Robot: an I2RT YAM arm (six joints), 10 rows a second.
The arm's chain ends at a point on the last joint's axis. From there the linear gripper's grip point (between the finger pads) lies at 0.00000 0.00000 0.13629 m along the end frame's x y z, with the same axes.
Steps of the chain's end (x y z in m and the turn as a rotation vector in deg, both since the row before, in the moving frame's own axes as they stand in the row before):
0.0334, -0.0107, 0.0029, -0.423, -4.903, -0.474
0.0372, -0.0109, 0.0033, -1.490, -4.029, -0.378
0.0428, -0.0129, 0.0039, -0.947, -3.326, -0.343
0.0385, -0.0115, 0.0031, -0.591, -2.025, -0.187
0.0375, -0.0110, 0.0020, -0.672, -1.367, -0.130
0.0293, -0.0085, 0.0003, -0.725, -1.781, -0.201
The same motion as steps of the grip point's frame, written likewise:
0.0218, -0.0096, 0.0024, -0.423, -4.903, -0.474
0.0276, -0.0073, 0.0029, -1.490, -4.029, -0.378
0.0349, -0.0106, 0.0037, -0.947, -3.326, -0.343
0.0337, -0.0101, 0.0030, -0.591, -2.025, -0.187
0.0343, -0.0094, 0.0020, -0.672, -1.367, -0.130
0.0251, -0.0068, 0.0002, -0.725, -1.781, -0.201

